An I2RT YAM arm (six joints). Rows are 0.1 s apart.
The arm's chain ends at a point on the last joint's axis. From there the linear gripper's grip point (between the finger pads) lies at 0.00 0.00 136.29 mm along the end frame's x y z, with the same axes.
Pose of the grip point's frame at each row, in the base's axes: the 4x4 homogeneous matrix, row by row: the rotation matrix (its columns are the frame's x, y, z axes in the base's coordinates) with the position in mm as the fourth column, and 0 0 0 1 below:
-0.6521 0.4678 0.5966 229.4; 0.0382 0.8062 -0.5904 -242.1; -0.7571 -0.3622 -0.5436 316.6; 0 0 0 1
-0.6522 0.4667 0.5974 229.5; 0.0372 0.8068 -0.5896 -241.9; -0.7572 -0.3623 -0.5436 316.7; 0 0 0 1
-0.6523 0.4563 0.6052 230.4; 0.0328 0.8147 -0.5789 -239.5; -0.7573 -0.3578 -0.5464 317.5; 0 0 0 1
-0.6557 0.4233 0.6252 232.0; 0.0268 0.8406 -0.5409 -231.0; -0.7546 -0.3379 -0.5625 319.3; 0 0 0 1
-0.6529 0.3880 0.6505 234.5; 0.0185 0.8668 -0.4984 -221.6; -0.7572 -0.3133 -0.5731 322.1; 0 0 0 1
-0.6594 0.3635 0.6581 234.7; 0.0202 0.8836 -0.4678 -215.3; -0.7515 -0.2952 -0.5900 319.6; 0 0 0 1
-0.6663 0.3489 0.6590 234.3; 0.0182 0.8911 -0.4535 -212.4; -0.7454 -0.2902 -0.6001 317.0; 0 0 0 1
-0.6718 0.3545 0.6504 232.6; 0.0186 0.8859 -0.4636 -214.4; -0.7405 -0.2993 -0.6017 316.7; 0 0 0 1
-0.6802 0.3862 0.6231 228.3; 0.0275 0.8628 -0.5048 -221.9; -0.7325 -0.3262 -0.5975 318.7; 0 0 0 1
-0.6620 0.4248 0.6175 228.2; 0.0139 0.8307 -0.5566 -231.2; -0.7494 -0.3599 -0.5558 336.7; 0 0 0 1
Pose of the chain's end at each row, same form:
-0.6521 0.4678 0.5966 148.1; 0.0382 0.8062 -0.5904 -161.6; -0.7571 -0.3622 -0.5436 390.7; 0 0 0 1
-0.6522 0.4667 0.5974 148.1; 0.0372 0.8068 -0.5896 -161.5; -0.7572 -0.3623 -0.5436 390.8; 0 0 0 1
-0.6523 0.4563 0.6052 147.9; 0.0328 0.8147 -0.5789 -160.6; -0.7573 -0.3578 -0.5464 392.0; 0 0 0 1
-0.6557 0.4233 0.6252 146.8; 0.0268 0.8406 -0.5409 -157.3; -0.7546 -0.3379 -0.5625 396.0; 0 0 0 1
-0.6529 0.3880 0.6505 145.8; 0.0185 0.8668 -0.4984 -153.7; -0.7572 -0.3133 -0.5731 400.2; 0 0 0 1
-0.6594 0.3635 0.6581 145.0; 0.0202 0.8836 -0.4678 -151.5; -0.7515 -0.2952 -0.5900 400.0; 0 0 0 1
-0.6663 0.3489 0.6590 144.5; 0.0182 0.8911 -0.4535 -150.6; -0.7454 -0.2902 -0.6001 398.8; 0 0 0 1
-0.6718 0.3545 0.6504 144.0; 0.0186 0.8859 -0.4636 -151.2; -0.7405 -0.2993 -0.6017 398.7; 0 0 0 1
-0.6802 0.3862 0.6231 143.4; 0.0275 0.8628 -0.5048 -153.1; -0.7325 -0.3262 -0.5975 400.1; 0 0 0 1
-0.6620 0.4248 0.6175 144.0; 0.0139 0.8307 -0.5566 -155.3; -0.7494 -0.3599 -0.5558 412.4; 0 0 0 1

